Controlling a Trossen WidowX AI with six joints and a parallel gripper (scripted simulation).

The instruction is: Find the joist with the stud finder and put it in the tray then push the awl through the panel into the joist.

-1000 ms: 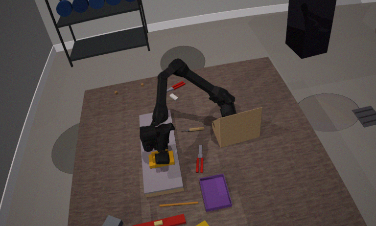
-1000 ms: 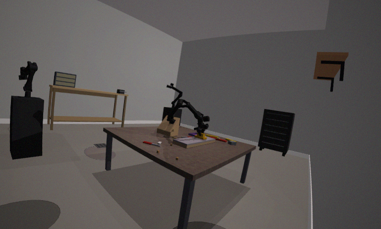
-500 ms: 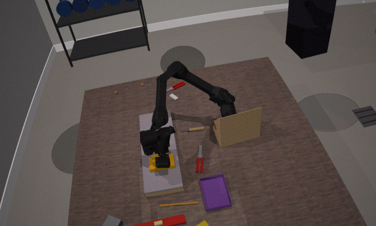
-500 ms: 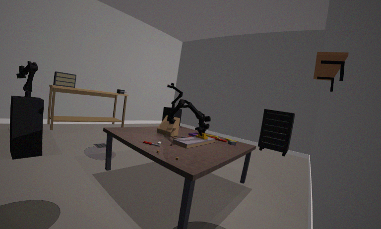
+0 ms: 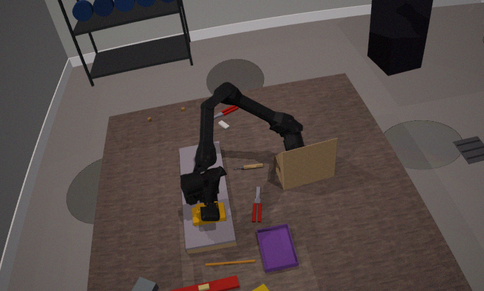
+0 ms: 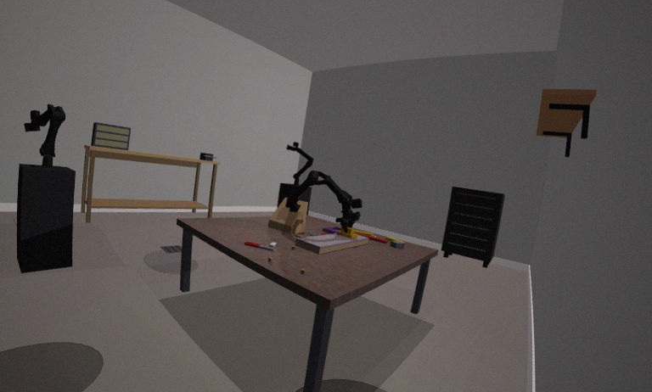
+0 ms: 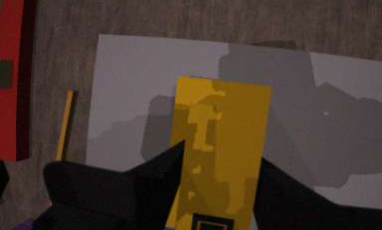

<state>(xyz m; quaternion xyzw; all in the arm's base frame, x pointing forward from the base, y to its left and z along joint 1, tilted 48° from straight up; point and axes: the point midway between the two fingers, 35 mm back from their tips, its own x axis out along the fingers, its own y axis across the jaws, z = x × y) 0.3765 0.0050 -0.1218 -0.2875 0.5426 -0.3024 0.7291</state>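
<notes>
Now: gripper tip 4 cm past the small light, 3 cm below it and 1 cm to the right of it. The rest, counted from my gripper tip: pencil (20 cm to the left, 6 cm below, 3 cm behind); red level (27 cm to the left, 8 cm ahead, 5 cm below); yellow stud finder (2 cm behind, 2 cm above).
</notes>
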